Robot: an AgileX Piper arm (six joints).
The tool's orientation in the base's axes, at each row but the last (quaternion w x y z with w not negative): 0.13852 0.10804 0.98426 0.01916; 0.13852 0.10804 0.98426 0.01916; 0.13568 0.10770 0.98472 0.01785; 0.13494 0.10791 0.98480 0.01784; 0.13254 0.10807 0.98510 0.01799; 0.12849 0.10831 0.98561 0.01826; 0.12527 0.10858 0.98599 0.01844; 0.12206 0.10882 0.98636 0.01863; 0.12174 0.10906 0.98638 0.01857
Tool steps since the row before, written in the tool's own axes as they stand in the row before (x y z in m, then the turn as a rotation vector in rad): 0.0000 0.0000 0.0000 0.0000 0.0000 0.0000; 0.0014 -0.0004 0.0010 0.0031 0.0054 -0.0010; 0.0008 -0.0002 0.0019 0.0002 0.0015 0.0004; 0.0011 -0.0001 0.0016 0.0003 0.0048 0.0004; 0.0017 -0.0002 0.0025 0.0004 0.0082 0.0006; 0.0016 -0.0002 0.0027 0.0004 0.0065 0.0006; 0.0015 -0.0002 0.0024 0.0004 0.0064 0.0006; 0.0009 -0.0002 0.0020 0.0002 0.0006 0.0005; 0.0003 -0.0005 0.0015 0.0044 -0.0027 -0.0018
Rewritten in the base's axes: 0.0000 0.0000 0.0000 0.0000 0.0000 0.0000; -0.0011 -0.0001 -0.0014 -0.0021 0.0059 0.0005; -0.0003 0.0000 -0.0021 0.0002 0.0015 -0.0003; -0.0006 0.0002 -0.0018 0.0008 0.0048 -0.0002; -0.0010 0.0002 -0.0029 0.0015 0.0081 -0.0002; -0.0009 0.0002 -0.0030 0.0011 0.0064 -0.0003; -0.0009 0.0002 -0.0027 0.0011 0.0063 -0.0003; -0.0004 0.0000 -0.0022 0.0001 0.0006 -0.0005; 0.0000 -0.0004 -0.0016 -0.0052 -0.0017 0.0005
